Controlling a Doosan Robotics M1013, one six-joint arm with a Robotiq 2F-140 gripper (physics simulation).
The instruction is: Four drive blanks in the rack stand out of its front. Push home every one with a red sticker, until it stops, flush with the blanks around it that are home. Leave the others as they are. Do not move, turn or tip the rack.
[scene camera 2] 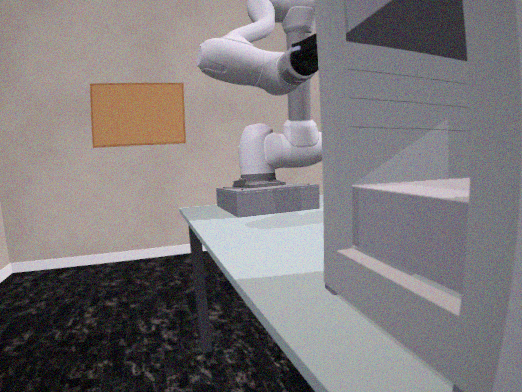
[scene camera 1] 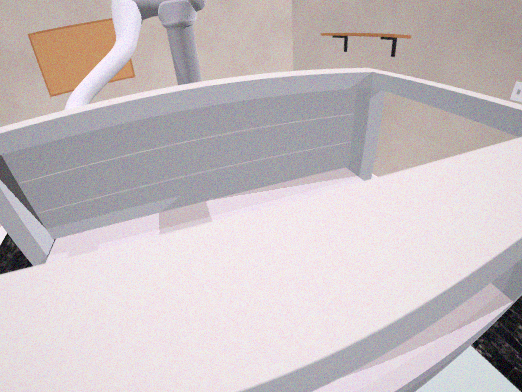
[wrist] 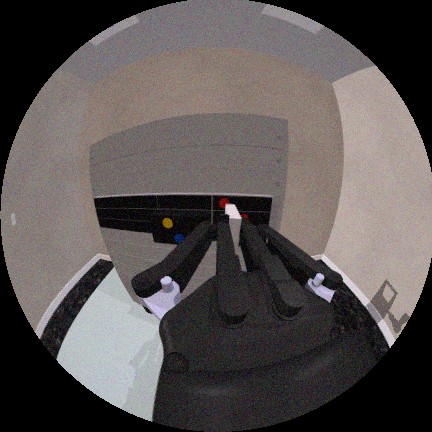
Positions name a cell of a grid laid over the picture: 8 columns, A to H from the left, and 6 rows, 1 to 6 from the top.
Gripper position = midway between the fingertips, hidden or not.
Observation:
I see my gripper (wrist: E3) and a grey rack (scene camera 1: D4).
The grey rack also shows in scene camera 2 (scene camera 2: G2).

